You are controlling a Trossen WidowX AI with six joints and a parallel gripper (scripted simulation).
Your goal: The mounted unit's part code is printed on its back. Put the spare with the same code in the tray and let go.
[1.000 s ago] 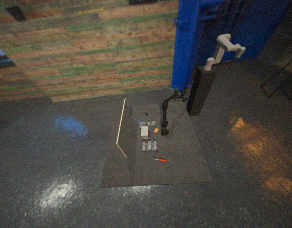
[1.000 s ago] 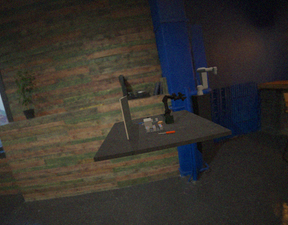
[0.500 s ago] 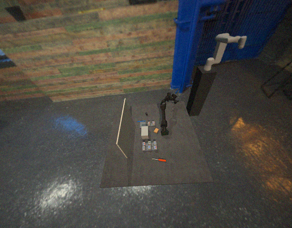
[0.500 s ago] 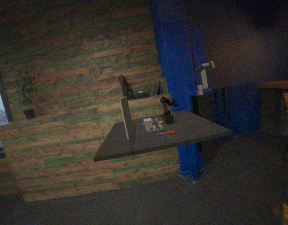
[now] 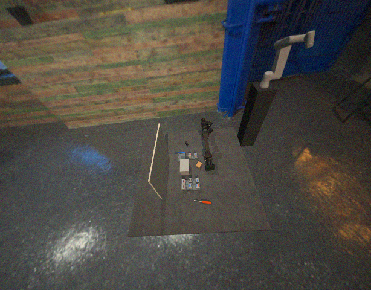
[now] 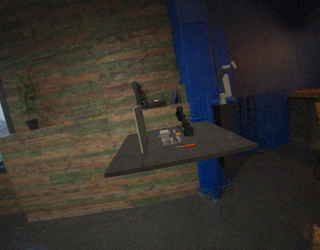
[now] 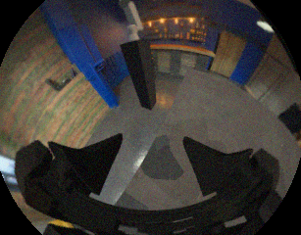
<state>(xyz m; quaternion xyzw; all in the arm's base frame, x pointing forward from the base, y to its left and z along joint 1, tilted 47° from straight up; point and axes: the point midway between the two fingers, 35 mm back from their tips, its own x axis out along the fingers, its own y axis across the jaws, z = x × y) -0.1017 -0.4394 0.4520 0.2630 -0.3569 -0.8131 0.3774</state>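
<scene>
Now: gripper tip 28 cm short of the spare, 87 cm to the right of it and 1 cm below it. From my gripper tip the other things lie so: tan block 24 cm ahead, 60 cm to the left, 2 cm below; mounted unit 41 cm ahead, 64 cm to the left, 2 cm above; tray 45 cm ahead, 45 cm to the left, 3 cm below.
</scene>
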